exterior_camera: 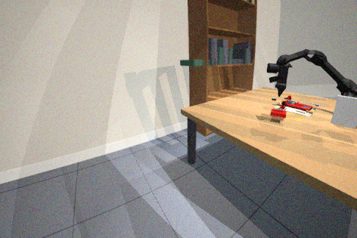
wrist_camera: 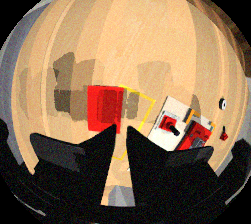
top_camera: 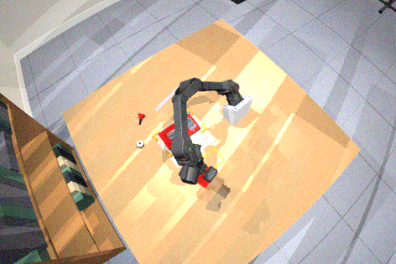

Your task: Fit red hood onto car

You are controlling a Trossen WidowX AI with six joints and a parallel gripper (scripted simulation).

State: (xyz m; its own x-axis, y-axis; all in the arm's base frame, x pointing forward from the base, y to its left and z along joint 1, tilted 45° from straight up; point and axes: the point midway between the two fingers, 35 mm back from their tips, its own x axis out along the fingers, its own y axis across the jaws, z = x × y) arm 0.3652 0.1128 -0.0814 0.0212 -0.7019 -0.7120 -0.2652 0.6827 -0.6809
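The red hood is 11 cm below my gripper tip, 3 cm to the left of it and 2 cm behind it. Round my gripper tip: grey engine block 24 cm to the right, 10 cm below, 3 cm behind; then grey bar 46 cm to the right, 15 cm behind, 12 cm below.
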